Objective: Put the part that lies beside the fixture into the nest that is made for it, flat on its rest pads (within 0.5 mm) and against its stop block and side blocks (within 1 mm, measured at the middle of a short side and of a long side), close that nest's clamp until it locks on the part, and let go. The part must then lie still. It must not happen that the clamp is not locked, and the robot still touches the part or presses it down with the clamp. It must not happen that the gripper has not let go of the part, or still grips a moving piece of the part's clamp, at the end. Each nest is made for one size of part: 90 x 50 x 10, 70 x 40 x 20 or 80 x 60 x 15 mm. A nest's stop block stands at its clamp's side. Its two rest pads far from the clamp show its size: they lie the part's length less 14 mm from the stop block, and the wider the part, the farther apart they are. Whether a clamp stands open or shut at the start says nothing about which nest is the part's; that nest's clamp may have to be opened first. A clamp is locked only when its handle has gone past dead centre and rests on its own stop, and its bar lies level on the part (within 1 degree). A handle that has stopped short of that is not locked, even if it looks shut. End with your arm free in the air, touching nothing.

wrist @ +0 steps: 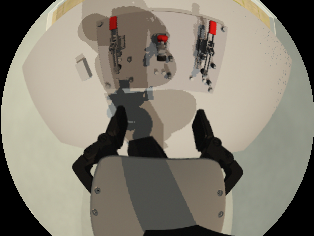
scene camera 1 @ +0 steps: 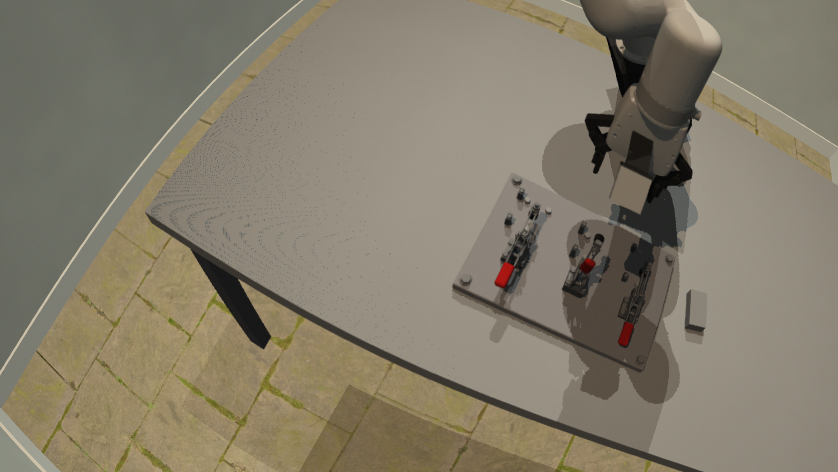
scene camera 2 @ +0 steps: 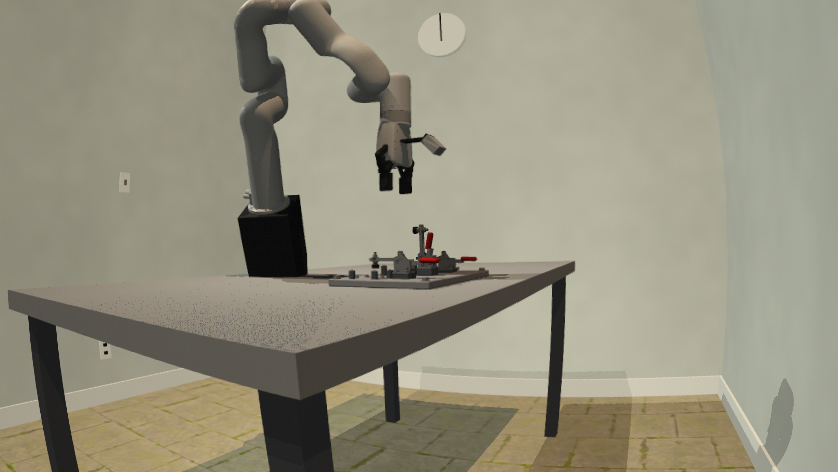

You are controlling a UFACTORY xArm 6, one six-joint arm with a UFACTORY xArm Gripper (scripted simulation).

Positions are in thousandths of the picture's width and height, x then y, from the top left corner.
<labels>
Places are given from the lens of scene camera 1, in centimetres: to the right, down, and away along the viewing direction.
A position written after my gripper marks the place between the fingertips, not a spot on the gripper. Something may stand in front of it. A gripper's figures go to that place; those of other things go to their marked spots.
my gripper (scene camera 1: 744,385): 28, -8, 69
grey part (scene camera 1: 831,641): 49, 12, 80
fixture plate (scene camera 1: 638,624): 17, 9, 81
The marked spots on the fixture plate and the grey part are 32 cm apart.
</labels>
